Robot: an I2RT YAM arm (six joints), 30 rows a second.
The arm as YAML. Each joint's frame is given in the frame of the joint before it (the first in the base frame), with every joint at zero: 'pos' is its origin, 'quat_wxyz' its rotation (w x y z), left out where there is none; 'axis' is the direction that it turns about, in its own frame. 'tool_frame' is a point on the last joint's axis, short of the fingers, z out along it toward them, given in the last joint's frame.
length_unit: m
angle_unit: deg
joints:
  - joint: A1
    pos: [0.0, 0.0, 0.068]
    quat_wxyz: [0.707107, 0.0, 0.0, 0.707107]
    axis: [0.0, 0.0, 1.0]
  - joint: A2
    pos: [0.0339, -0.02, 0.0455]
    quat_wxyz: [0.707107, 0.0, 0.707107, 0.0]
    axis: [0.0, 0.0, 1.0]
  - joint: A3
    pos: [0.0, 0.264, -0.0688]
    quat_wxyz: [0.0, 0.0, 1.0, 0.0]
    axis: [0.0, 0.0, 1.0]
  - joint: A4
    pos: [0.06, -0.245, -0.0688]
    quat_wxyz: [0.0, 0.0, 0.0, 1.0]
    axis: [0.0, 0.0, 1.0]
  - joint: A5
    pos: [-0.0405, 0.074, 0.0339]
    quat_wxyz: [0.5, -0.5, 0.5, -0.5]
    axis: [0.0, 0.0, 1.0]
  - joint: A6
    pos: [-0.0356, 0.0, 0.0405]
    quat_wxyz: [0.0, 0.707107, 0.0, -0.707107]
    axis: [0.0, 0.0, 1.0]
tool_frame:
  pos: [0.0, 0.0, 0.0]
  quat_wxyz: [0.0, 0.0, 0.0, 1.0]
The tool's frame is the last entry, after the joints.
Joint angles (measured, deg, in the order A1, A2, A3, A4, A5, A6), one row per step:
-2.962 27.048 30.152 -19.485 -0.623 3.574
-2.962 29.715 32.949 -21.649 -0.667 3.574
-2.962 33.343 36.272 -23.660 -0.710 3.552
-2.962 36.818 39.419 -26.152 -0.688 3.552
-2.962 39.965 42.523 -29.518 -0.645 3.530
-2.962 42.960 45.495 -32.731 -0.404 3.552
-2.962 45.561 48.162 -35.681 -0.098 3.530
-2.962 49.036 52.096 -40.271 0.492 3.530
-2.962 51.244 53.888 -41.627 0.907 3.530
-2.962 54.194 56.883 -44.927 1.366 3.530
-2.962 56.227 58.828 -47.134 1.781 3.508
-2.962 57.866 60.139 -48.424 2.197 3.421
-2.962 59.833 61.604 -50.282 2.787 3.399
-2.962 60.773 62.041 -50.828 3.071 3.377
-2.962 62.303 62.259 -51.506 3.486 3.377
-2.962 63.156 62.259 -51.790 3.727 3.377
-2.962 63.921 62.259 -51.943 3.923 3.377
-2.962 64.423 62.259 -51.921 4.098 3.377
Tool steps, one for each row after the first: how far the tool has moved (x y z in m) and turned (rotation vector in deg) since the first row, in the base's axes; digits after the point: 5 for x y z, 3 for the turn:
0.00451 -0.00021 0.00765 0.118 2.031 0.042
0.01214 -0.00057 0.01643 0.232 4.344 0.089
0.01971 -0.00098 0.02315 0.372 7.160 0.069
0.02598 -0.00133 0.02844 0.514 10.566 0.037
0.03217 -0.00180 0.03325 0.607 13.802 -0.193
0.03754 -0.00227 0.03741 0.603 16.690 -0.460
0.04415 -0.00298 0.04375 0.532 20.830 -0.981
0.05037 -0.00356 0.04585 0.414 22.610 -1.343
0.05704 -0.00419 0.04955 0.317 25.873 -1.727
0.06181 -0.00469 0.05133 0.168 28.177 -2.059
0.06632 -0.00519 0.05189 -0.072 29.810 -2.357
0.07132 -0.00581 0.05140 -0.341 32.184 -2.821
0.07413 -0.00613 0.05010 -0.489 33.241 -3.034
0.07880 -0.00663 0.04546 -0.678 35.241 -3.350
0.08142 -0.00692 0.04228 -0.794 36.383 -3.531
0.08389 -0.00717 0.03952 -0.891 37.306 -3.676
0.08567 -0.00737 0.03783 -0.986 37.790 -3.811

